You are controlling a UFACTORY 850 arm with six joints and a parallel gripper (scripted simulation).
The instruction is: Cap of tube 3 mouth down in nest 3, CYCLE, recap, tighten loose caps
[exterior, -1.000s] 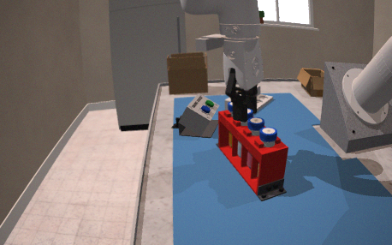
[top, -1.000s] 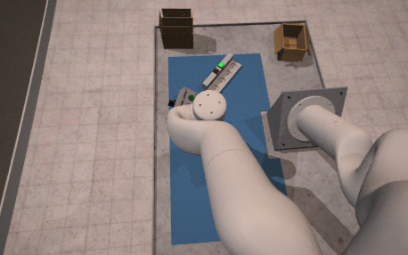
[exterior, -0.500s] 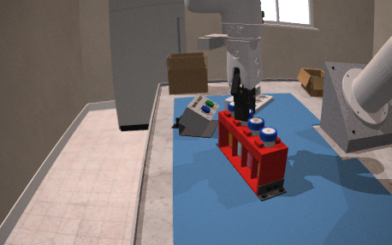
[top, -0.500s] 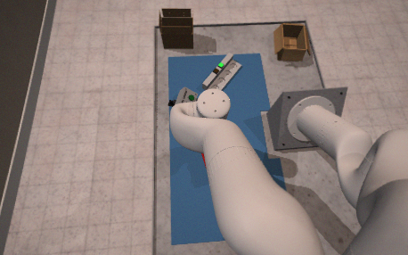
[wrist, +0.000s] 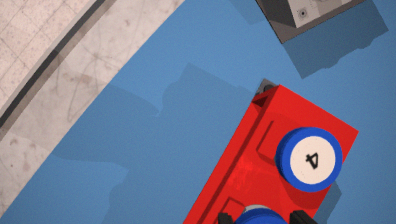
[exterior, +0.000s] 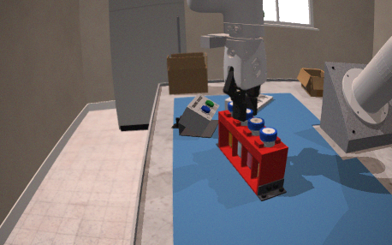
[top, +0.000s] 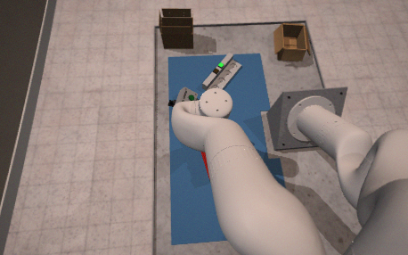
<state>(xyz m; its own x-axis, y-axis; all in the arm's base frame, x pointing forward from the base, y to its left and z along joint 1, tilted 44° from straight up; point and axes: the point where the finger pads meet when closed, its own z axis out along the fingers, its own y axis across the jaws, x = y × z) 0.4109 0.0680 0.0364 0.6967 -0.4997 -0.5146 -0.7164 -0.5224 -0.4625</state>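
Now: the blue cap 1 cm below my hand. Also, from my hand: blue key: 8 cm ahead, 17 cm to the right, 6 cm below; then grey key housing: 8 cm ahead, 19 cm to the right, 8 cm below; then cap marked 4: 1 cm ahead, 5 cm to the right, 1 cm below.
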